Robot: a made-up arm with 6 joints. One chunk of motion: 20 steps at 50 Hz.
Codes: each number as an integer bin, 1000 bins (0 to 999) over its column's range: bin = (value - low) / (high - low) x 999, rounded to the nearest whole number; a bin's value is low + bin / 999 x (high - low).
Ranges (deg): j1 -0.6..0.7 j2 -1..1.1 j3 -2..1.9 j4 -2.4..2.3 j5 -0.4..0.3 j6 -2.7..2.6
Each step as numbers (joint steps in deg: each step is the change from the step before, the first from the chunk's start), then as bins.
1 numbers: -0.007 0.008 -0.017 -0.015 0.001 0.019
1 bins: 456 480 508 507 572 513
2 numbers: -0.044 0.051 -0.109 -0.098 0.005 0.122
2 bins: 427 500 484 489 578 532
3 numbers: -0.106 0.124 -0.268 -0.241 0.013 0.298
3 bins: 380 535 444 459 589 565
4 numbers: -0.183 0.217 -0.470 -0.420 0.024 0.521
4 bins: 320 579 392 421 605 607
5 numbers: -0.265 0.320 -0.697 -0.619 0.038 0.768
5 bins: 257 628 334 379 625 654
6 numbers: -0.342 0.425 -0.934 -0.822 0.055 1.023
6 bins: 198 678 273 335 649 702
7 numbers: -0.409 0.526 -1.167 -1.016 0.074 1.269
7 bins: 147 726 213 294 676 748
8 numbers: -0.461 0.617 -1.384 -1.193 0.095 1.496
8 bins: 107 769 158 257 706 791
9 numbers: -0.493 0.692 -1.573 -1.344 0.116 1.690
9 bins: 82 805 109 224 736 827
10 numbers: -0.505 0.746 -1.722 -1.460 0.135 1.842
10 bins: 73 831 71 200 764 856
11 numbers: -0.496 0.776 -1.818 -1.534 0.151 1.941
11 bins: 80 845 47 184 786 875
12 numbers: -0.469 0.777 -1.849 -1.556 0.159 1.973
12 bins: 101 845 39 179 798 881
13 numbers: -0.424 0.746 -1.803 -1.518 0.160 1.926
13 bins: 135 831 50 187 799 872
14 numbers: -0.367 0.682 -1.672 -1.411 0.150 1.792
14 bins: 179 800 84 210 785 847
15 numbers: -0.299 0.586 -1.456 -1.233 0.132 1.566
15 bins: 231 754 139 248 759 804
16 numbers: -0.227 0.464 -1.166 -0.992 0.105 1.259
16 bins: 287 696 214 299 721 746
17 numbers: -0.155 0.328 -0.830 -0.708 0.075 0.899
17 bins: 342 632 300 360 678 678
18 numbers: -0.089 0.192 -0.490 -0.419 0.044 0.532
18 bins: 393 567 387 421 634 609
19 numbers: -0.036 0.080 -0.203 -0.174 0.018 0.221
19 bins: 433 514 460 473 597 551
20 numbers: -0.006 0.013 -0.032 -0.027 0.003 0.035
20 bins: 456 482 504 504 575 516
